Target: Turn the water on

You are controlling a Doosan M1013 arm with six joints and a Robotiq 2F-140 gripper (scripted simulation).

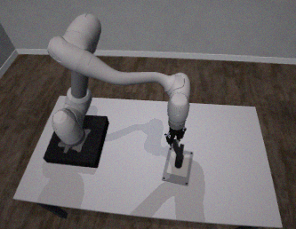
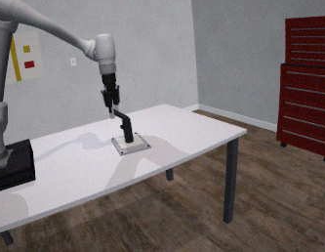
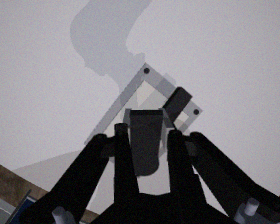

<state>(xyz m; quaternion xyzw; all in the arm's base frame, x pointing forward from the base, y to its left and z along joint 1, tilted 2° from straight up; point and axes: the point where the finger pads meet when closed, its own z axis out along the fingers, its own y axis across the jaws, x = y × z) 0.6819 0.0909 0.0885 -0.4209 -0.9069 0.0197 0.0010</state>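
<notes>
Right now the lever is 2 cm ahead of my hand, 2 cm to the right of it and 1 cm below it. The rest, counted from my hand: tap (4 cm ahead, 4 cm to the right, 8 cm below).
</notes>
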